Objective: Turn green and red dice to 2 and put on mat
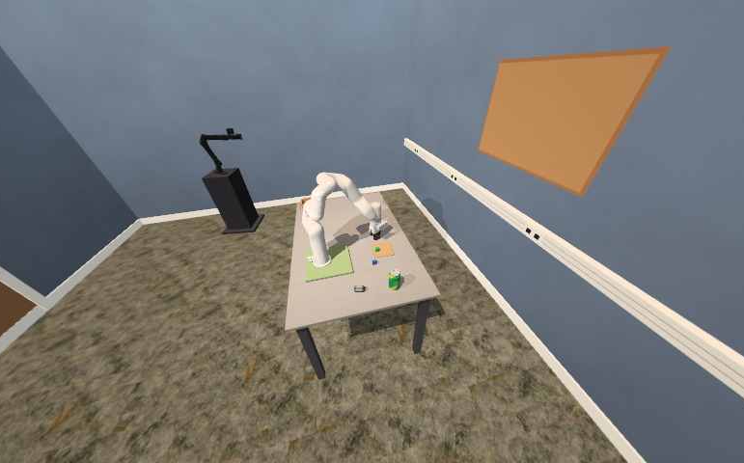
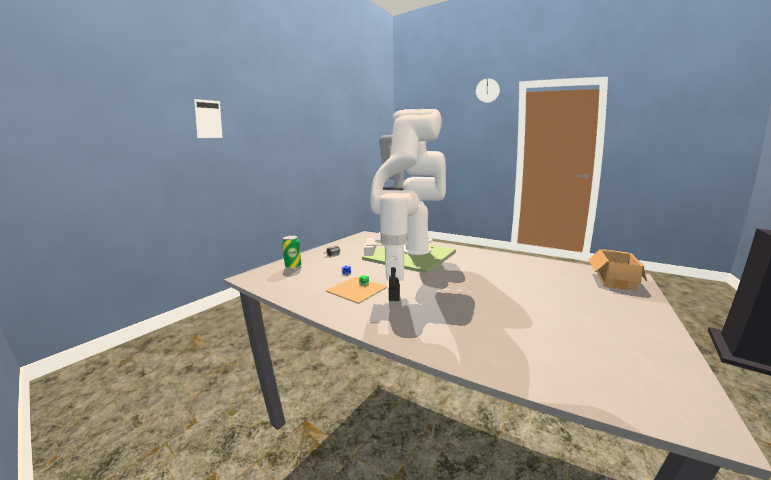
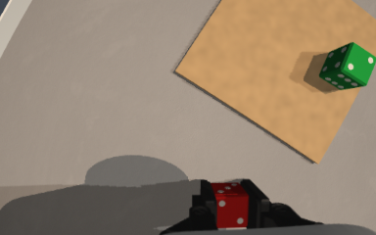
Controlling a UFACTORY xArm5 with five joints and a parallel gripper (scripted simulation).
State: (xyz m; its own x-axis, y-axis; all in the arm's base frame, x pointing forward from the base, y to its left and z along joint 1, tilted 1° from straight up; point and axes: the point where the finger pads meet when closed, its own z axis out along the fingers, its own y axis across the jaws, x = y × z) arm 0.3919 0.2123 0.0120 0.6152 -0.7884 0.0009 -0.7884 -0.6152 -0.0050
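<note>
The mat is 13 cm to the right of my hand, 3 cm ahead of it and 2 cm below it. The rest, counted from my hand: blue die 26 cm to the right, 4 cm behind, 1 cm below; green die 14 cm to the right, 1 cm behind; red die 1 cm below.
</note>
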